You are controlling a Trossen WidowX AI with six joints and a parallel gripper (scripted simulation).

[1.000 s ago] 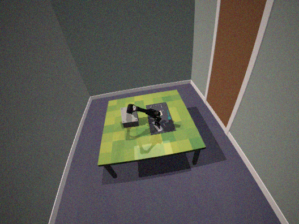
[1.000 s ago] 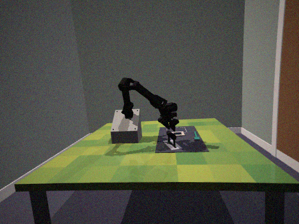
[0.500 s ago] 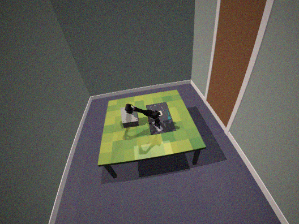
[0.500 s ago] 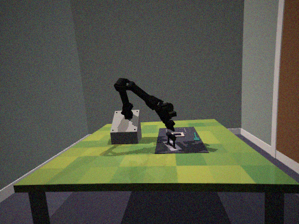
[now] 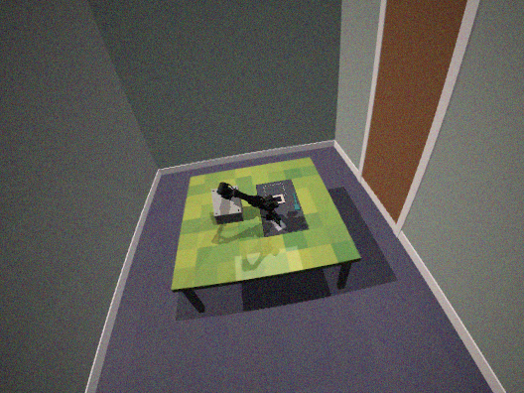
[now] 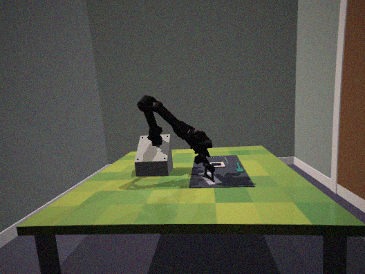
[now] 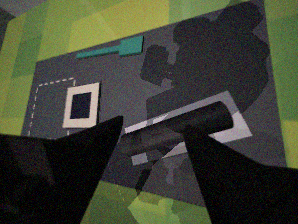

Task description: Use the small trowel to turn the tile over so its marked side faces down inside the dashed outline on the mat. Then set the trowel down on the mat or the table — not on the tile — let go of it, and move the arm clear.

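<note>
My gripper tip is now 6 cm short of the dark mat, 17 cm to the right of it and 12 cm above it. From my gripper tip the other things lie so: cream tile 6 cm ahead, 23 cm to the left, 10 cm below; teal trowel 20 cm ahead, 14 cm to the left, 10 cm below.
</note>
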